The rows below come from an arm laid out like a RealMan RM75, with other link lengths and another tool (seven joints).
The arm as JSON. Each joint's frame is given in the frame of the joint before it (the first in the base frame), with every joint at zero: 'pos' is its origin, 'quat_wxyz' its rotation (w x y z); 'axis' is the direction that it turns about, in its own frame. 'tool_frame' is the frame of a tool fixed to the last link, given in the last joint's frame.
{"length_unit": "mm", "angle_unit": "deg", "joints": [
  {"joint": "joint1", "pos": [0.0, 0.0, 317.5], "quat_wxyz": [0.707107, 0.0, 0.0, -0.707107], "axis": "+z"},
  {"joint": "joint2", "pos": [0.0, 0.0, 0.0], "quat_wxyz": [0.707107, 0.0, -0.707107, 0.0], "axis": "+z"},
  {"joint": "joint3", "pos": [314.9, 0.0, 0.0], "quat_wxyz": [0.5, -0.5, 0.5, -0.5], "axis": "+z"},
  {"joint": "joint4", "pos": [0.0, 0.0, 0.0], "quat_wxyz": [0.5, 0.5, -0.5, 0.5], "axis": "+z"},
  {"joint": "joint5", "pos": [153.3, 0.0, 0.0], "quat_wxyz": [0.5, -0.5, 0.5, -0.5], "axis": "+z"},
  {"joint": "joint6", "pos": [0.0, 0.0, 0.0], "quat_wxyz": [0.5, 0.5, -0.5, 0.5], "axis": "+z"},
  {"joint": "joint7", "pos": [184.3, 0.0, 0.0], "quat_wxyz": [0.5, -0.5, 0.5, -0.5], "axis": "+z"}
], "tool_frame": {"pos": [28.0, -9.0, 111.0], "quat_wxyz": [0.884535, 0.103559, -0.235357, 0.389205]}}
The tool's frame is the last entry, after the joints.
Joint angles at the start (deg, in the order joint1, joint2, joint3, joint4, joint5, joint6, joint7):
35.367, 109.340, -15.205, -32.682, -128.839, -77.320, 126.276
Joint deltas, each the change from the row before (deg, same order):
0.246, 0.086, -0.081, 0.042, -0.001, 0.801, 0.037
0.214, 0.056, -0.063, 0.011, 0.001, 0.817, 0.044
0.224, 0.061, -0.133, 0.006, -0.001, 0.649, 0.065
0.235, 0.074, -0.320, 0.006, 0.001, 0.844, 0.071
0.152, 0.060, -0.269, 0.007, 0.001, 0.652, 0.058
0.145, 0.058, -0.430, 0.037, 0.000, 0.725, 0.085
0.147, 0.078, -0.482, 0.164, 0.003, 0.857, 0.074
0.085, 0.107, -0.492, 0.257, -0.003, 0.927, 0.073
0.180, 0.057, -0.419, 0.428, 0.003, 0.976, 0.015
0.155, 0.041, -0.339, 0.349, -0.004, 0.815, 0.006
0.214, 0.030, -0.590, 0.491, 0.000, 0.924, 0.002
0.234, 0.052, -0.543, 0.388, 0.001, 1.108, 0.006
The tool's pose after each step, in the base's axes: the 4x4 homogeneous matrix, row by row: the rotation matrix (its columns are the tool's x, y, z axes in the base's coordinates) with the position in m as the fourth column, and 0 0 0 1 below. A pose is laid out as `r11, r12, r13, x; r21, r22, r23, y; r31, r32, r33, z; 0, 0, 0, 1`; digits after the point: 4 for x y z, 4 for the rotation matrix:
0.5291, 0.7259, -0.4394, 0.3032; 0.8479, -0.4319, 0.3075, 0.4989; 0.0334, -0.5353, -0.8440, 0.0535; 0, 0, 0, 1
0.5329, 0.7272, -0.4327, 0.3043; 0.8451, -0.4313, 0.3160, 0.5019; 0.0432, -0.5341, -0.8443, 0.0544; 0, 0, 0, 1
0.5349, 0.7287, -0.4276, 0.3046; 0.8434, -0.4307, 0.3212, 0.5044; 0.0499, -0.5324, -0.8450, 0.0547; 0, 0, 0, 1
0.5374, 0.7316, -0.4194, 0.3055; 0.8413, -0.4308, 0.3264, 0.5071; 0.0581, -0.5283, -0.8471, 0.0547; 0, 0, 0, 1
0.5395, 0.7338, -0.4129, 0.3063; 0.8395, -0.4314, 0.3304, 0.5089; 0.0643, -0.5249, -0.8487, 0.0546; 0, 0, 0, 1
0.5418, 0.7365, -0.4050, 0.3074; 0.8376, -0.4330, 0.3330, 0.5106; 0.0699, -0.5196, -0.8515, 0.0539; 0, 0, 0, 1
0.5451, 0.7386, -0.3966, 0.3089; 0.8350, -0.4360, 0.3357, 0.5122; 0.0750, -0.5141, -0.8544, 0.0526; 0, 0, 0, 1
0.5502, 0.7394, -0.3881, 0.3110; 0.8313, -0.4410, 0.3385, 0.5133; 0.0791, -0.5088, -0.8572, 0.0508; 0, 0, 0, 1
0.5548, 0.7399, -0.3806, 0.3126; 0.8278, -0.4453, 0.3412, 0.5149; 0.0830, -0.5043, -0.8595, 0.0490; 0, 0, 0, 1
0.5584, 0.7405, -0.3740, 0.3140; 0.8250, -0.4486, 0.3436, 0.5163; 0.0866, -0.5004, -0.8614, 0.0477; 0, 0, 0, 1
0.5611, 0.7424, -0.3660, 0.3152; 0.8230, -0.4531, 0.3426, 0.5176; 0.0885, -0.4935, -0.8652, 0.0451; 0, 0, 0, 1
0.5645, 0.7448, -0.3558, 0.3168; 0.8200, -0.4565, 0.3453, 0.5196; 0.0948, -0.4867, -0.8684, 0.0435; 0, 0, 0, 1

